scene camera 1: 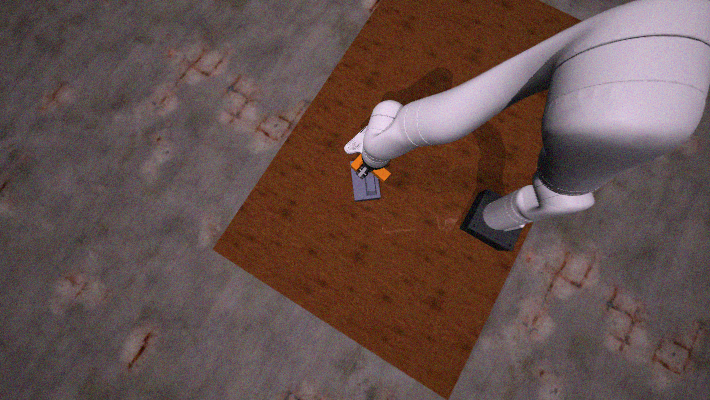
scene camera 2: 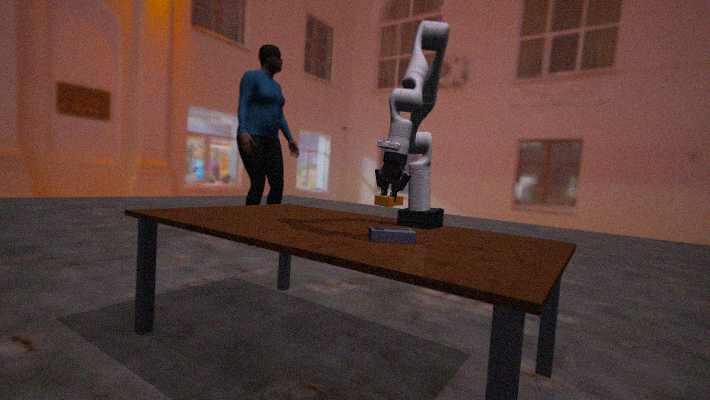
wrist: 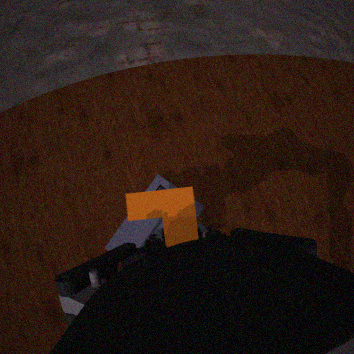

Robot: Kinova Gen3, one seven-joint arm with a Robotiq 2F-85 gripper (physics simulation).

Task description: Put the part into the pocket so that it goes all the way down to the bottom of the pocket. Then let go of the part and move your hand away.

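Frame: origin at the arm's base, x right, y ahead, z up, level; centimetres.
Seen in the pictures: gripper, fingertip midpoint: (wrist: 179, 235); arm's base at its link origin: (scene camera 1: 497, 215) (scene camera 2: 419, 209).
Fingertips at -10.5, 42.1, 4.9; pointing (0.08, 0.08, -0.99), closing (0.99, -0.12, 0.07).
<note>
Pixels of each thing's top centre, then the offset from my fingertips to it, as dx, dy, dz. "*": a spot on its surface instead. Level surfaces: height alone.
- orange L-shaped part at its top centre: (wrist: 166, 251) (scene camera 1: 370, 169) (scene camera 2: 393, 196) -1.7, -0.7, +2.2
- grey-blue block at its top centre: (wrist: 154, 228) (scene camera 2: 392, 229) (scene camera 1: 365, 179) -2.7, +0.2, -8.4
- block's L-shaped pocket at a spot on its surface: (scene camera 1: 371, 186) * -3.0, -2.8, -11.5
- brown wooden table at its surface level: dz -12.0
The orange L-shaped part (scene camera 1: 384, 174) (scene camera 2: 384, 200) (wrist: 160, 202) is held level in my gripper (scene camera 1: 362, 172) (scene camera 2: 389, 193) (wrist: 179, 235), which is shut on one arm of it. The part hangs well above the grey-blue block (scene camera 1: 359, 193) (scene camera 2: 393, 236) (wrist: 131, 233), with a clear gap in scene camera 2. In scene camera 1 it overlaps the block's upper end. In the wrist view its sides are turned at a slant to the block's sides. The block's L-shaped pocket (scene camera 1: 371, 186) is partly in sight in scene camera 1; in the wrist view the part hides most of it.
The block lies on the brown wooden table (scene camera 1: 320, 240) (scene camera 2: 475, 255) (wrist: 75, 150). The arm's black base (scene camera 1: 478, 222) (scene camera 2: 420, 218) stands on the table to the right of the block in scene camera 1. A person in blue (scene camera 2: 262, 105) stands beyond the table.
</note>
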